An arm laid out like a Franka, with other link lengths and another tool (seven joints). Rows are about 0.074 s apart.
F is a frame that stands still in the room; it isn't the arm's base.
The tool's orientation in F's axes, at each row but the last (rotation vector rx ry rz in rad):
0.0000, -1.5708, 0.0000
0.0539, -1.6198, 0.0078
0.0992, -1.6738, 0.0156
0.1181, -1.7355, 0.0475
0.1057, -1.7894, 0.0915
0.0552, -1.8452, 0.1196
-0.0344, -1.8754, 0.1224
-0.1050, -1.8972, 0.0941
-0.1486, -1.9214, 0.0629
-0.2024, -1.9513, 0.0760
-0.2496, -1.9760, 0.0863
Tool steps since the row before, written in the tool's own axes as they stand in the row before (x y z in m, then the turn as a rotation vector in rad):
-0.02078, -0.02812, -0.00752, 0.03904, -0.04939, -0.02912
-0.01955, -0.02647, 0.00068, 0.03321, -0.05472, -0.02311
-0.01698, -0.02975, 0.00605, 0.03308, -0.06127, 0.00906
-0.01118, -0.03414, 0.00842, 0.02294, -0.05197, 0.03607
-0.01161, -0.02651, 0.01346, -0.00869, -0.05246, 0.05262
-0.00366, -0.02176, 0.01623, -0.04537, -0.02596, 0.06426
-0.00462, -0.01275, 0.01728, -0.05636, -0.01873, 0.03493
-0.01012, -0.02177, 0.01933, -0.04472, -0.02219, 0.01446
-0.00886, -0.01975, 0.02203, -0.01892, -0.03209, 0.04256
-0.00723, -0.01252, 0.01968, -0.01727, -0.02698, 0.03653
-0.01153, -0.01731, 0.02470, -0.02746, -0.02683, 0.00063
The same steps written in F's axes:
0.00752, -0.02812, -0.02078, 0.02912, -0.04939, 0.03904
0.00133, -0.02588, -0.02030, 0.02362, -0.05477, 0.03277
-0.00205, -0.02910, -0.01895, -0.00779, -0.06351, 0.02892
-0.00282, -0.03417, -0.01362, -0.03361, -0.05640, 0.01473
-0.00728, -0.02767, -0.01415, -0.04269, -0.05817, -0.01976
-0.01234, -0.02351, -0.00674, -0.04641, -0.03402, -0.05959
-0.01456, -0.01423, -0.00824, -0.01543, -0.02581, -0.06199
-0.01561, -0.02308, -0.01318, 0.00011, -0.02757, -0.04406
-0.01906, -0.02013, -0.01362, -0.03575, -0.03312, -0.02870
-0.01685, -0.01277, -0.01223, -0.03025, -0.02806, -0.02565
-0.02039, -0.01803, -0.01738, 0.00645, -0.03202, -0.02018

